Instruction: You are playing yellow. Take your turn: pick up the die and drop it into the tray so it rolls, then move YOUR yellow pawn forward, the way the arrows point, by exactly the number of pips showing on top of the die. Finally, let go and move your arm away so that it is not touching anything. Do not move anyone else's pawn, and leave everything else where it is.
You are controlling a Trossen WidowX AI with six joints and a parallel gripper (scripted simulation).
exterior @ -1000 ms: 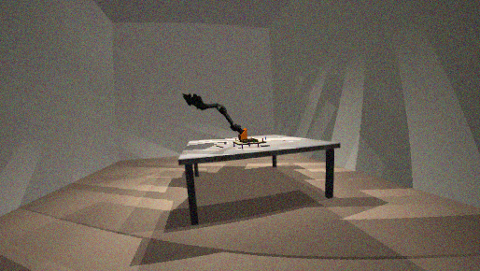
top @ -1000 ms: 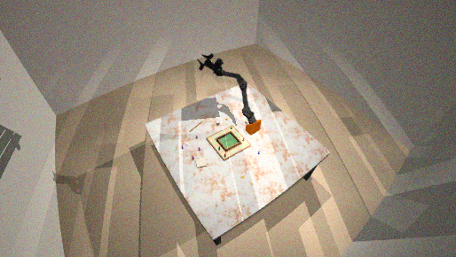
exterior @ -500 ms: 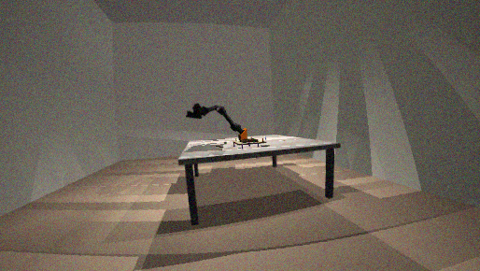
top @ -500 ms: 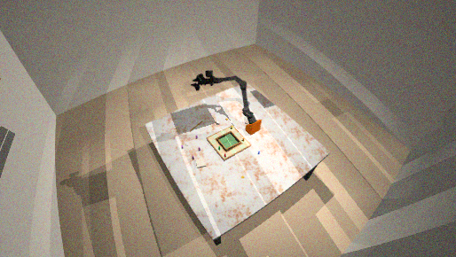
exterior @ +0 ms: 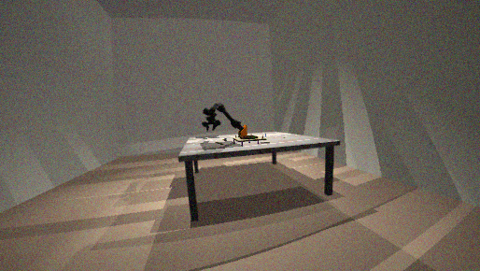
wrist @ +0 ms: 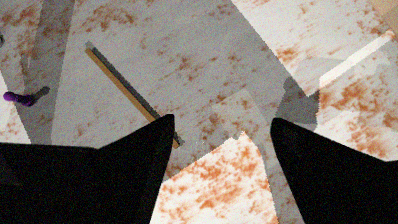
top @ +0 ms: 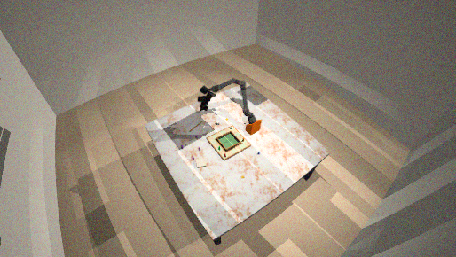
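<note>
Right now my gripper tip is 90 mm past the grey die, 170 mm to the right of it and 110 mm above it. From my gripper tip the other things lie so: green pawn 90 mm ahead, 420 mm to the left, 90 mm below; yellow pawn 150 mm behind, 300 mm to the left, 90 mm below; green tray 30 mm behind, 400 mm to the left, 110 mm below.
</note>
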